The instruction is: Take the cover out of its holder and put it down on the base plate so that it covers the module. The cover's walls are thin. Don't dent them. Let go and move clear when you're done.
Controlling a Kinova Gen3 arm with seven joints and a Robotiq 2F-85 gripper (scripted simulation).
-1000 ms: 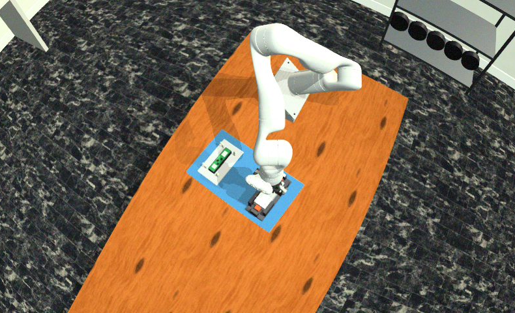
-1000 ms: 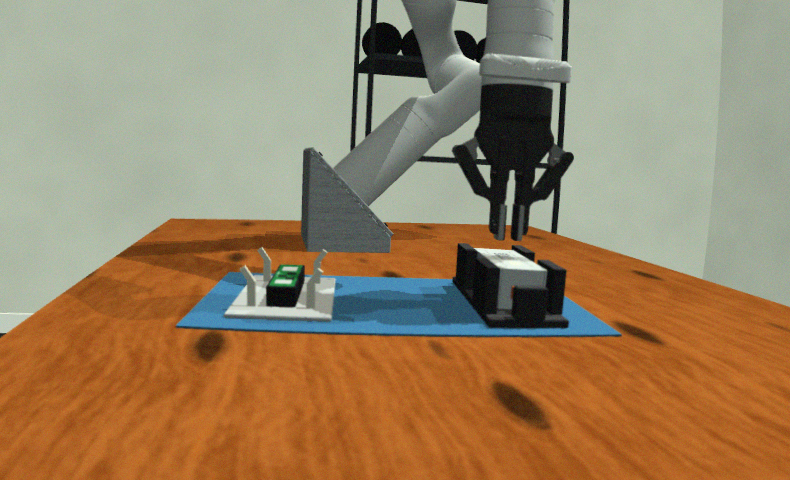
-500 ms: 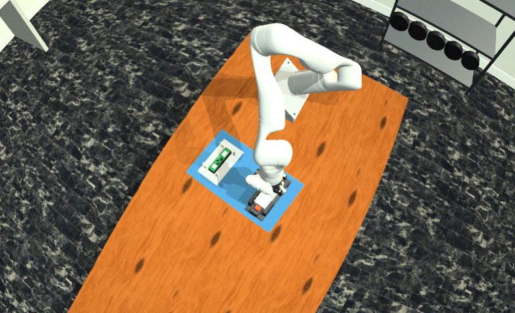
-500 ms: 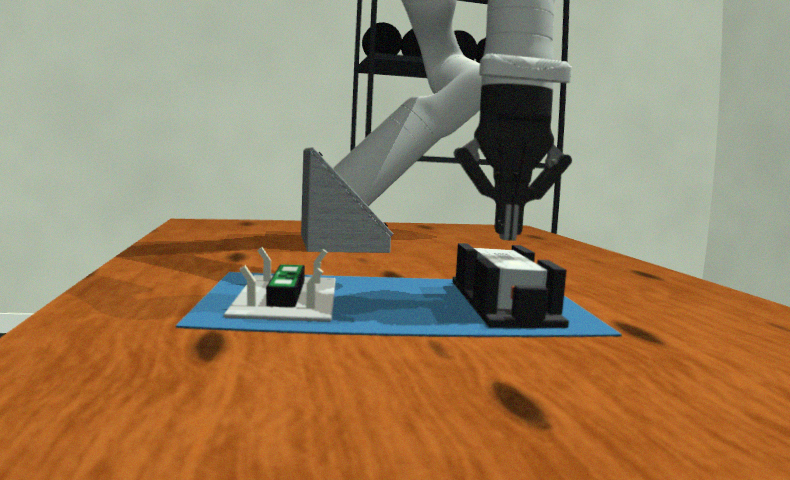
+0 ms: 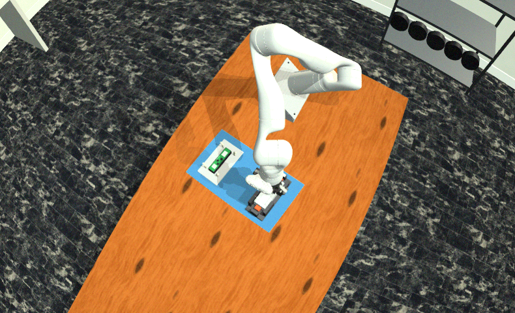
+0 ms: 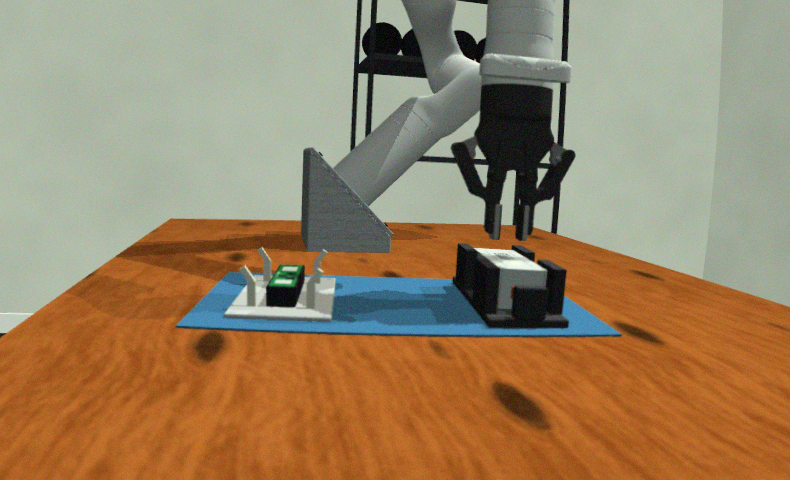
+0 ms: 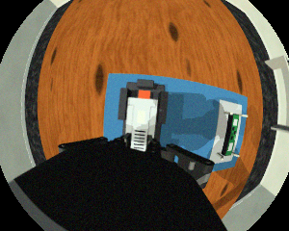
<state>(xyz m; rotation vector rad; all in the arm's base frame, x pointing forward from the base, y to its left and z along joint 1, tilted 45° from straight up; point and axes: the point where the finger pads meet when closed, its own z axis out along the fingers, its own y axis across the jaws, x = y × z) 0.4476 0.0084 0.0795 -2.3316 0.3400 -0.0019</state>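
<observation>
Right now my hand is 6 cm above the cover.
</observation>
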